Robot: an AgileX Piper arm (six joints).
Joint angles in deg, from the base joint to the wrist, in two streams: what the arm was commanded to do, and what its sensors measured. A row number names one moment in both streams.
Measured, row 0:
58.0, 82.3, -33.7, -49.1, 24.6, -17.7
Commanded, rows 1 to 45:
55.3, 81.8, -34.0, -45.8, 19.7, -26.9
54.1, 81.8, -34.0, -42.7, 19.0, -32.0
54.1, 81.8, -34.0, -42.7, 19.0, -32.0
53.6, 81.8, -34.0, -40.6, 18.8, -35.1
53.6, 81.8, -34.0, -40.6, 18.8, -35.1
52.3, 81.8, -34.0, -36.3, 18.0, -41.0
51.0, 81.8, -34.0, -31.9, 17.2, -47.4
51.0, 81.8, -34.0, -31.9, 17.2, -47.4
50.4, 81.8, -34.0, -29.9, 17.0, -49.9
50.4, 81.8, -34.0, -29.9, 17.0, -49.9
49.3, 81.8, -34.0, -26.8, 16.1, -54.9
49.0, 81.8, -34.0, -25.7, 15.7, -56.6
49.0, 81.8, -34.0, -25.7, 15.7, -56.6
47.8, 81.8, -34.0, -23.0, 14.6, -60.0
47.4, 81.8, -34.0, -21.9, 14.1, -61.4
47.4, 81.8, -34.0, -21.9, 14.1, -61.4
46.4, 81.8, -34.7, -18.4, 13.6, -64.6
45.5, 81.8, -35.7, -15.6, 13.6, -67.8
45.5, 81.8, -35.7, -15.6, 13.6, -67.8
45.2, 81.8, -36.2, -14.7, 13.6, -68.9
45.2, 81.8, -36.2, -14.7, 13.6, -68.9
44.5, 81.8, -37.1, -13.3, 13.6, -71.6
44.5, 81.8, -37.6, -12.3, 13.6, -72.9
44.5, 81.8, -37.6, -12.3, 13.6, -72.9
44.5, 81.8, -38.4, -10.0, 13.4, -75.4
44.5, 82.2, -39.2, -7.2, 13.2, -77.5
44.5, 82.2, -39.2, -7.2, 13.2, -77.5
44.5, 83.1, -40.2, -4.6, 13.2, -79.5
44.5, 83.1, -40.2, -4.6, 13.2, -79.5
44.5, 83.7, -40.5, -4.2, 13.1, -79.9
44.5, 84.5, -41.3, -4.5, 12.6, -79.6
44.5, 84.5, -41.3, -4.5, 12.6, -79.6
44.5, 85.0, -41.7, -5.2, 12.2, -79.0
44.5, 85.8, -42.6, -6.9, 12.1, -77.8
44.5, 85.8, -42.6, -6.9, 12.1, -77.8
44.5, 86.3, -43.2, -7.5, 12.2, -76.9
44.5, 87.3, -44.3, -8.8, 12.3, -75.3
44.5, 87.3, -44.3, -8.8, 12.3, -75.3
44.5, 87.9, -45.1, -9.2, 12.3, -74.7
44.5, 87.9, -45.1, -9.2, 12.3, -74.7
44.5, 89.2, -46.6, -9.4, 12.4, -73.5
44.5, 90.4, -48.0, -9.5, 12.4, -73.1
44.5, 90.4, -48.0, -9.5, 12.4, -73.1
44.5, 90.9, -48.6, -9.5, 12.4, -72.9
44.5, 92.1, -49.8, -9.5, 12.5, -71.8
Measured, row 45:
44.7, 91.4, -47.5, -8.9, 16.1, -73.4
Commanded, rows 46 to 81:
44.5, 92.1, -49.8, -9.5, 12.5, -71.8
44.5, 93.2, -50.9, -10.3, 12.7, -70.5
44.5, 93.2, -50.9, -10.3, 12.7, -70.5
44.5, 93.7, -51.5, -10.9, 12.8, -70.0
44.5, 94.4, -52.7, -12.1, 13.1, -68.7
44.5, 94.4, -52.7, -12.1, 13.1, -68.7
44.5, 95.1, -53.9, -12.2, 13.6, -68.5
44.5, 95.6, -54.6, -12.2, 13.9, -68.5
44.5, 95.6, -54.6, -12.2, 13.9, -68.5
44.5, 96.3, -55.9, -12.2, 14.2, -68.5
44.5, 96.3, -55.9, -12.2, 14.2, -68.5
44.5, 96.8, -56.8, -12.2, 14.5, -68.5
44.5, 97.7, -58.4, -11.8, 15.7, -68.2
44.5, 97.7, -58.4, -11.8, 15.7, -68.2
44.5, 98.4, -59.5, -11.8, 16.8, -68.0
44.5, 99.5, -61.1, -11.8, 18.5, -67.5
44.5, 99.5, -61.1, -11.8, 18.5, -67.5
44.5, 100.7, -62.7, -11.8, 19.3, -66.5
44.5, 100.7, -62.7, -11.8, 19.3, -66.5
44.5, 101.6, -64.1, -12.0, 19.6, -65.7
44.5, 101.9, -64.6, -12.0, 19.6, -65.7
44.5, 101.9, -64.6, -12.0, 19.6, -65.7
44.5, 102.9, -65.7, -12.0, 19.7, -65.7
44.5, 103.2, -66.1, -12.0, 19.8, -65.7
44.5, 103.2, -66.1, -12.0, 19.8, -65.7
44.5, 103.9, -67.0, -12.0, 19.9, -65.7
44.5, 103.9, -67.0, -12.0, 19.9, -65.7
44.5, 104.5, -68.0, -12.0, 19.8, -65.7
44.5, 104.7, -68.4, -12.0, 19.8, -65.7
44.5, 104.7, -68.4, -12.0, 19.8, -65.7
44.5, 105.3, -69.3, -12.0, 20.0, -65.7
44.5, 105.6, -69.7, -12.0, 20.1, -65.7
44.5, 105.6, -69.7, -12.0, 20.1, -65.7
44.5, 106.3, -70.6, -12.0, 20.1, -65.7
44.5, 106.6, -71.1, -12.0, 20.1, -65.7
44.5, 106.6, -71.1, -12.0, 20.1, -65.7
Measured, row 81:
44.7, 106.6, -69.1, -11.4, 22.7, -66.0
